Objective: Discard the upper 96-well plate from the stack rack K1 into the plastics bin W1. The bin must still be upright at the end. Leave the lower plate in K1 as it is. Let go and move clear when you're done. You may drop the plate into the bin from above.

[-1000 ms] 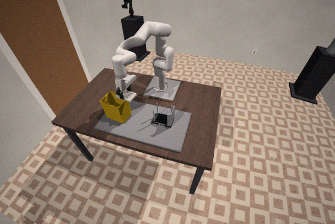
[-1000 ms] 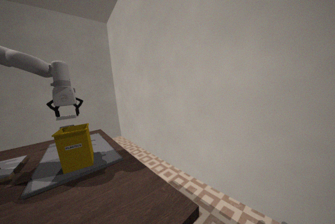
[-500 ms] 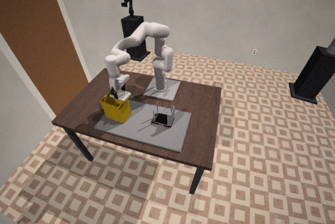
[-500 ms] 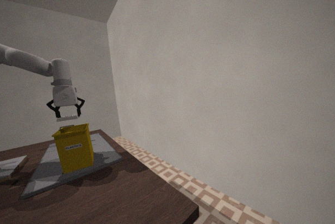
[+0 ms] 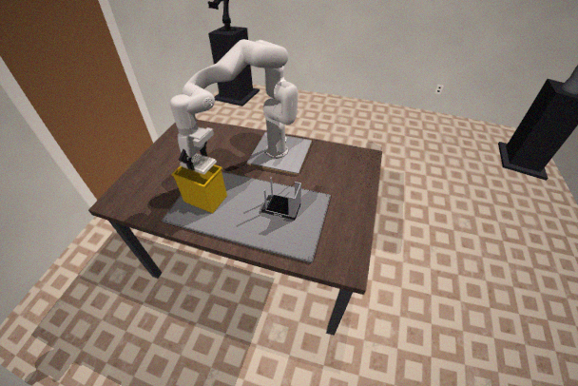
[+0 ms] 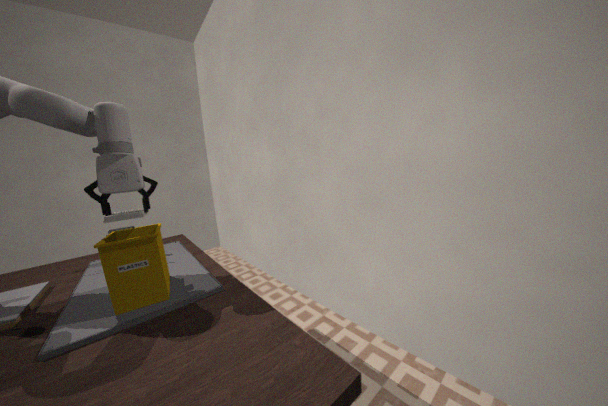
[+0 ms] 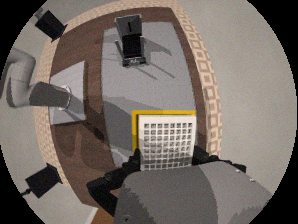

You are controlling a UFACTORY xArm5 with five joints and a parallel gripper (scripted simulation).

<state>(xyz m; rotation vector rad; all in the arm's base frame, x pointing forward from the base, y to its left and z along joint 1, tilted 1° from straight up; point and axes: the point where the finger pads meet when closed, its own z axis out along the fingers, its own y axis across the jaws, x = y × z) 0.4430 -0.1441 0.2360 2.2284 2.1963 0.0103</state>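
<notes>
The yellow plastics bin W1 is 20 mm to the right of my hand and 150 mm below it. The rest, counted from my hand: white 96-well plate 10 mm below.
</notes>
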